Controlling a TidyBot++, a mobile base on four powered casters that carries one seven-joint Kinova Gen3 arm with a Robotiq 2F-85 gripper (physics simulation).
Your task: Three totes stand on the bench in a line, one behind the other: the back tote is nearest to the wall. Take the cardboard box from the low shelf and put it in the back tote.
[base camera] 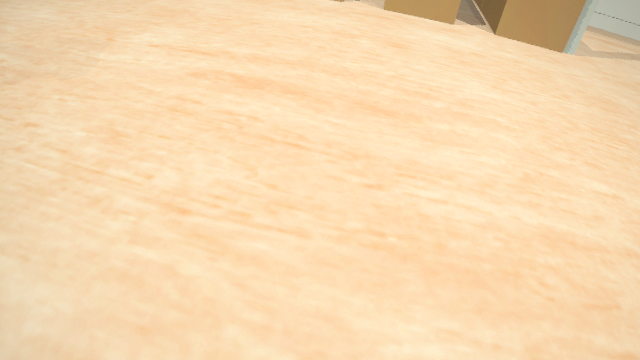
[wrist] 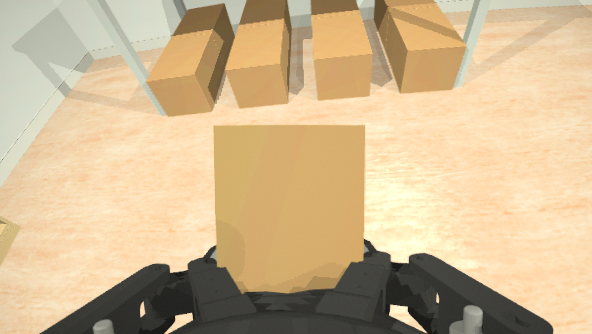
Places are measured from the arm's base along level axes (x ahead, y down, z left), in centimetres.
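Pixels of known places: gripper, fingertip midpoint: (wrist: 290, 249).
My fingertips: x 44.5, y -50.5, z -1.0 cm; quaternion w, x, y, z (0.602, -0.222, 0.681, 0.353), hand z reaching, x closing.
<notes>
Behind a point stands the place of what it marks.
A cardboard box (wrist: 290, 195) {x 44.1, y -56.9, z -1.9 cm} is held in my gripper (wrist: 290, 249) {x 44.5, y -50.5, z -1.0 cm}, which is shut on its two sides. In the wrist view the box's flat tan face fills the middle, above the floor. The fingertips are partly hidden beside the box. The gripper and the held box do not show in the base camera view. The three totes cannot be made out in either view.
Several long cardboard boxes (wrist: 342, 75) {x 158.6, y 23.9, z -40.9 cm} (base camera: 537, 22) {x 148.0, y 30.7, z -85.9 cm} stand in a row between pale upright posts (wrist: 472, 45) {x 145.8, y 13.8, z -104.3 cm} (base camera: 579, 30) {x 145.9, y 29.7, z -103.8 cm}. A pale wall (wrist: 30, 65) {x 241.9, y 7.6, z 156.2 cm} is at the left. A tan-edged thing (wrist: 9, 239) {x 119.4, y 37.1, z 144.3 cm}, cut off by the wrist view's left edge, is unclear.
</notes>
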